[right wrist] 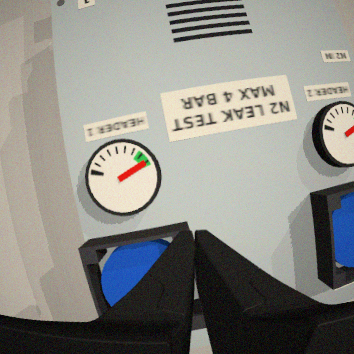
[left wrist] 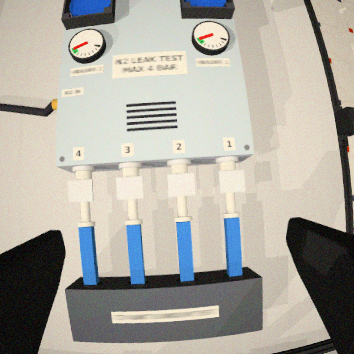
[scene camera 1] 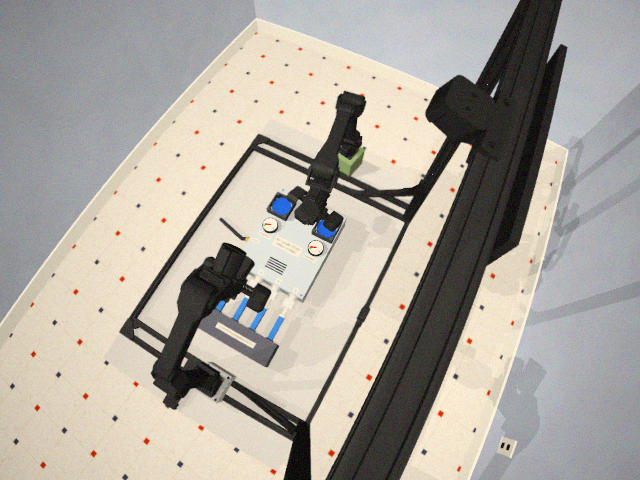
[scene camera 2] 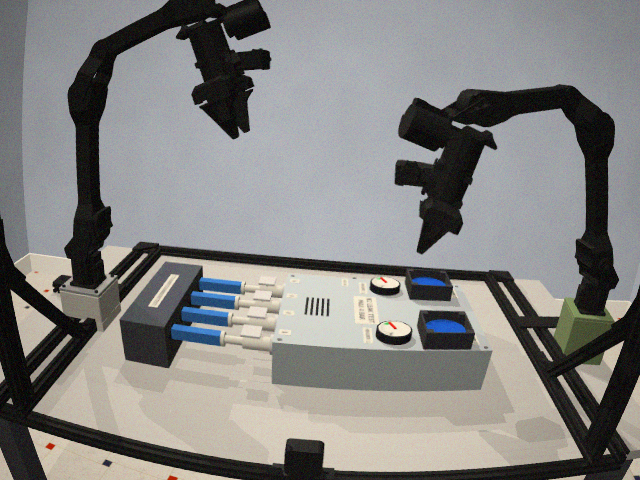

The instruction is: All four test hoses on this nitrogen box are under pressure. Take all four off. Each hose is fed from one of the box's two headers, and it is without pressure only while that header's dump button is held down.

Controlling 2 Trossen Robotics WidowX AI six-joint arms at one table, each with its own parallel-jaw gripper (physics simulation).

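Places are measured from the left arm's base along level axes (x ahead, y left, z up), in centimetres.
Where they show: left gripper, fingertip midpoint: (left wrist: 176, 238) (scene camera 1: 246, 280) (scene camera 2: 241, 135); right gripper, fingertip midpoint: (right wrist: 192, 241) (scene camera 2: 419, 252); left arm's base, origin of the base link: (scene camera 1: 211, 382) (scene camera 2: 88, 281); right arm's base, origin of the base link: (scene camera 1: 348, 150) (scene camera 2: 589, 308).
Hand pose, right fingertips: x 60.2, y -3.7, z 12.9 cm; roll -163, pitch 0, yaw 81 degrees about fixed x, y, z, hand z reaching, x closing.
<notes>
Each offset is from my right fingertips to the centre of the thing. "spot": to the spot under its first point.
The pale nitrogen box (scene camera 1: 289, 273) (scene camera 2: 377, 369) (left wrist: 100, 125) (right wrist: 225, 175) carries hoses 1 {spot: dx -33.9, dy -5.2, dz -14.4 cm} (left wrist: 232, 245), 2 (left wrist: 185, 250), 3 (left wrist: 135, 252) and 4 {spot: dx -34.3, dy +15.3, dz -14.4 cm} (left wrist: 88, 255), all joined to its ports by white connectors. The header 1 gauge {spot: dx -3.2, dy -4.0, dz -11.4 cm} (left wrist: 211, 37) (right wrist: 123, 177) and header 2 gauge {spot: dx -3.7, dy +14.7, dz -11.4 cm} (left wrist: 87, 46) have red needles at the green marks. The blue header 1 dump button {dx +5.8, dy -3.8, dz -12.4 cm} (scene camera 2: 445, 326) (right wrist: 127, 272) and header 2 dump button {dx +5.5, dy +15.2, dz -12.4 cm} (scene camera 2: 428, 281) (right wrist: 345, 230) are untouched. My left gripper (scene camera 2: 240, 135) (left wrist: 176, 238) is open, high above the hoses. My right gripper (scene camera 2: 421, 251) (right wrist: 192, 241) is shut and empty, above the button end.
A dark block (scene camera 1: 237, 338) (scene camera 2: 147, 315) (left wrist: 165, 300) holds the blue hose ends. A black supply line {spot: dx -9.2, dy +30.2, dz -19.5 cm} (scene camera 1: 231, 228) (left wrist: 25, 109) meets the box's side at a brass fitting. A black frame (scene camera 1: 191, 227) surrounds the work area, with a dark overhead beam (scene camera 1: 439, 258) at the right of scene camera 1.
</notes>
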